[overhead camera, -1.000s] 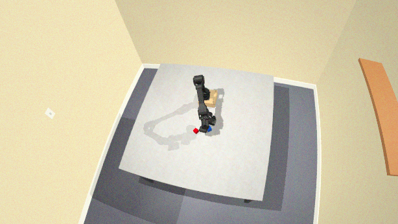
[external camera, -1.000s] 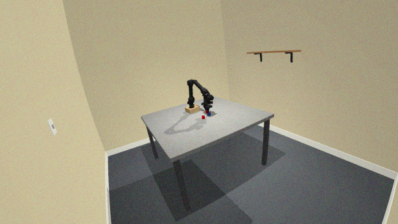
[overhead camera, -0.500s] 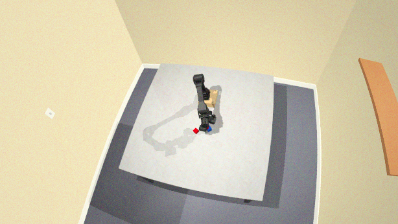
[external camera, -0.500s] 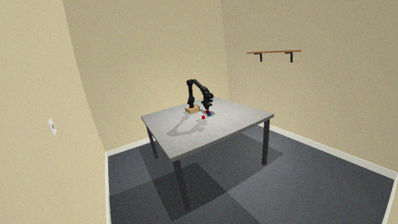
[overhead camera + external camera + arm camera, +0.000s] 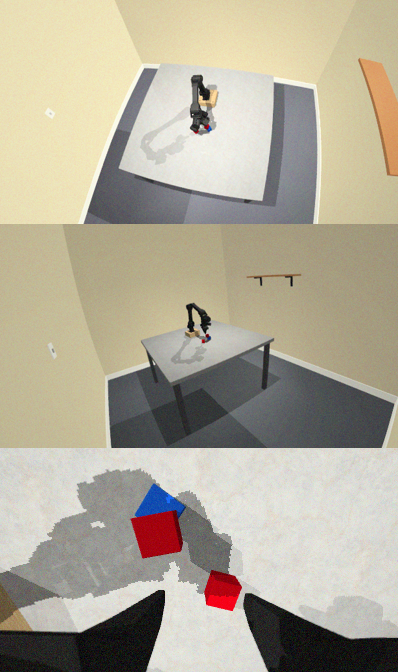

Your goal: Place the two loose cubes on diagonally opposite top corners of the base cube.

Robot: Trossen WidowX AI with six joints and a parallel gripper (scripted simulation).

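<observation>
Now: the red cube 20 mm behind my gripper tip, 50 mm to the left of it and 50 mm below it. Round my gripper tip: blue cube: 20 mm behind, 70 mm to the left, 90 mm below.
</observation>
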